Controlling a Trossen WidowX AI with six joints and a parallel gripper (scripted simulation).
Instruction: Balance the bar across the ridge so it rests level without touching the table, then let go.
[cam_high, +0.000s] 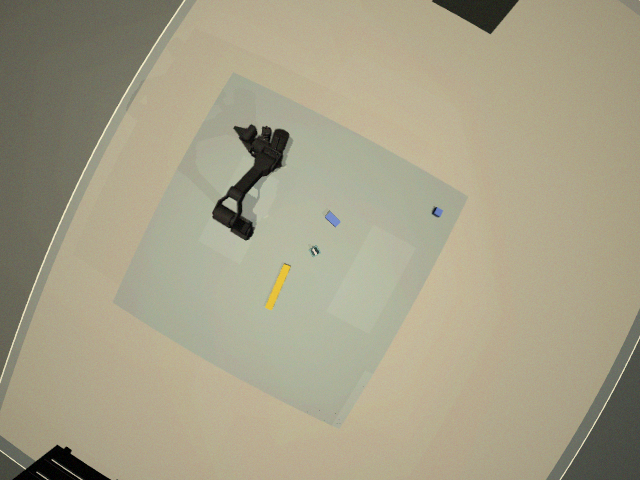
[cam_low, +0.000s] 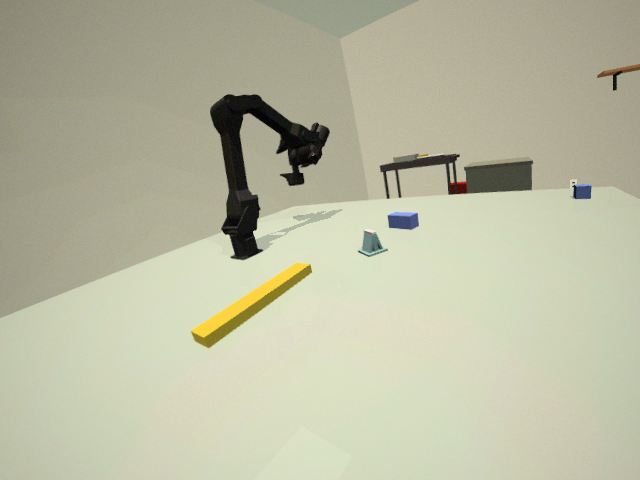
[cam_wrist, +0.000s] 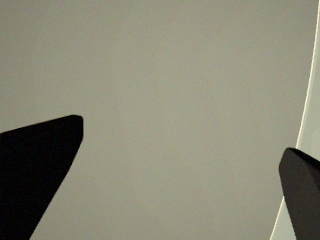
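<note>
The yellow bar lies 43 cm ahead of my gripper tip, 50 cm to the right of it and 21 cm below it. Round my gripper tip: small blue cube (91 cm ahead, 16 cm to the left, 21 cm below).
</note>
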